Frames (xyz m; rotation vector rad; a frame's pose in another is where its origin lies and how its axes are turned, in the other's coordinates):
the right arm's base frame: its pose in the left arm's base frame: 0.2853 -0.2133 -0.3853 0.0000 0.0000 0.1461
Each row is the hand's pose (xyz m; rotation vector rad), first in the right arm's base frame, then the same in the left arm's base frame.
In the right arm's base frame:
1: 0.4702 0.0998 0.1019 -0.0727 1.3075 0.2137
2: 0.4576 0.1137 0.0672 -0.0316 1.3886 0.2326
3: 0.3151 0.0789 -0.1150 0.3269 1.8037 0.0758
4: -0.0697 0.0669 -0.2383 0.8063 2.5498 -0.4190
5: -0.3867 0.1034 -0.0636 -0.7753 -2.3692 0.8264
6: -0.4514 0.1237 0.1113 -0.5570 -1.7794 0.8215
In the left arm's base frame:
1: 0.7360 -0.0461 -0.2834 -0.1685 1.3032 0.3382
2: 0.7215 -0.0342 -0.3181 -0.1334 1.3877 0.3543
3: 0.5856 -0.0894 -0.5003 0.1947 1.8257 0.1784
4: 0.2066 -0.1573 -0.6236 0.6146 2.5875 -0.3722
5: -0.1123 -0.1673 -0.4489 -0.6075 -2.4484 0.8852
6: -0.1793 -0.1566 -0.2740 -0.4305 -1.8362 0.9214

